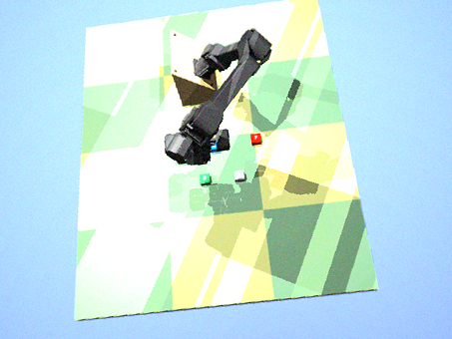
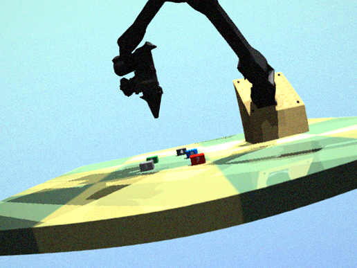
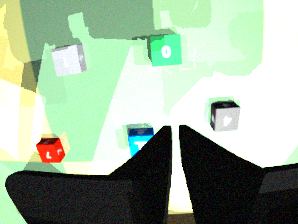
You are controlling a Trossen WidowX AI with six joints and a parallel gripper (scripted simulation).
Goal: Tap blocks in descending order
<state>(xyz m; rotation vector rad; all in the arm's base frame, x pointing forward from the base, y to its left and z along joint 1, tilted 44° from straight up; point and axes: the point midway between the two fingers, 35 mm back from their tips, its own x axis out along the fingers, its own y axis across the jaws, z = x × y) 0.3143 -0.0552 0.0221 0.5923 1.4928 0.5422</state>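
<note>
My gripper tip is 4 cm short of the grey-white block, 11 cm to the right of it and 11 cm above it. The rest, counted from my gripper tip: green block 4 cm ahead, 11 cm below; then black block 5 cm behind, 8 cm to the right, 11 cm below; then blue block 8 cm behind, 3 cm to the left, 11 cm below.
</note>
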